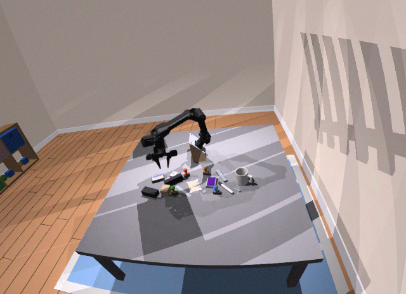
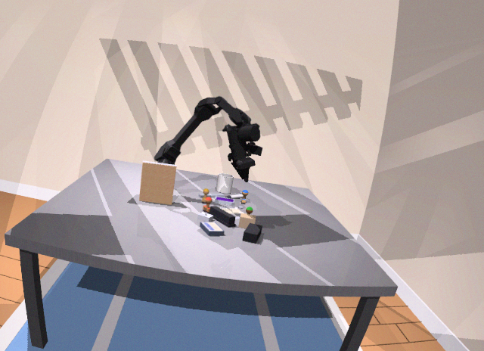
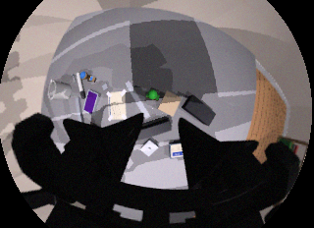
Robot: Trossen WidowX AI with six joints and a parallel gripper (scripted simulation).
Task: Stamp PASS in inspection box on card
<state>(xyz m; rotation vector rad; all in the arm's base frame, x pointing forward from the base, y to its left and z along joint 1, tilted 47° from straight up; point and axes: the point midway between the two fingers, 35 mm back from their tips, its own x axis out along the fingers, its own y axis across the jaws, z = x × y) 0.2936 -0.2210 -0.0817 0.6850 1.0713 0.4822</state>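
Right now my gripper tip is 5 cm short of the green-knobbed stamp, 3 cm to the right of it and 16 cm above it. Round my gripper tip: tan block: 3 cm ahead, 3 cm to the right, 16 cm below; long black block: 6 cm behind, 2 cm to the left, 16 cm below; black box: 2 cm ahead, 14 cm to the right, 16 cm below.
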